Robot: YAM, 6 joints.
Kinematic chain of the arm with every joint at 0, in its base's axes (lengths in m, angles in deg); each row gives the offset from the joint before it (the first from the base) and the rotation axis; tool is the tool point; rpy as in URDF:
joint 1: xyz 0 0 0.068 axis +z
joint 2: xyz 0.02 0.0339 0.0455 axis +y
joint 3: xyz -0.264 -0.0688 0 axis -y
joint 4: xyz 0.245 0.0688 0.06 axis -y
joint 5: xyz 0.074 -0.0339 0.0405 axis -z
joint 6: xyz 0.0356 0 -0.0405 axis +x
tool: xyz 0 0 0 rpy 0 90 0
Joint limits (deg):
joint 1: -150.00..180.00
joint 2: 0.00..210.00
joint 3: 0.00..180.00
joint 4: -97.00..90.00
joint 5: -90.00..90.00
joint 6: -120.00..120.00
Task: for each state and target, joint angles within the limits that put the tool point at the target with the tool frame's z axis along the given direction. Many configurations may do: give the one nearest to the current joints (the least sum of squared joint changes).
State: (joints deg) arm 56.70 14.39 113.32 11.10 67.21 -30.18
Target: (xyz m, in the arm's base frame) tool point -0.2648 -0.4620 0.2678 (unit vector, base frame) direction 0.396 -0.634 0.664
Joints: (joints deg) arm 57.60 0.11 151.74 -35.68 42.39 -30.18
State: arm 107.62 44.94 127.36 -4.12 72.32 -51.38
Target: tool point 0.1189 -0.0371 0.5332 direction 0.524 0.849 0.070
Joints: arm 146.12 24.25 85.69 -0.12 85.42 -51.38
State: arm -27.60 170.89 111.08 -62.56 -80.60 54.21
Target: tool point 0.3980 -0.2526 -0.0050 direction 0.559 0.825 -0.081
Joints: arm -36.71 168.16 129.76 -80.72 -84.68 54.21
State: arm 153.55 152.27 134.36 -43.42 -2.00 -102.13
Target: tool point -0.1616 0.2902 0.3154 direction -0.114 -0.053 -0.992
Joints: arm 118.34 104.30 103.23 -88.50 -7.21 -102.13
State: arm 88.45 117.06 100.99 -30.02 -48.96 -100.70
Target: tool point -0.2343 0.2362 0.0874 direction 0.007 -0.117 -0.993
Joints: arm 134.30 117.26 66.52 -44.36 -4.40 -100.70
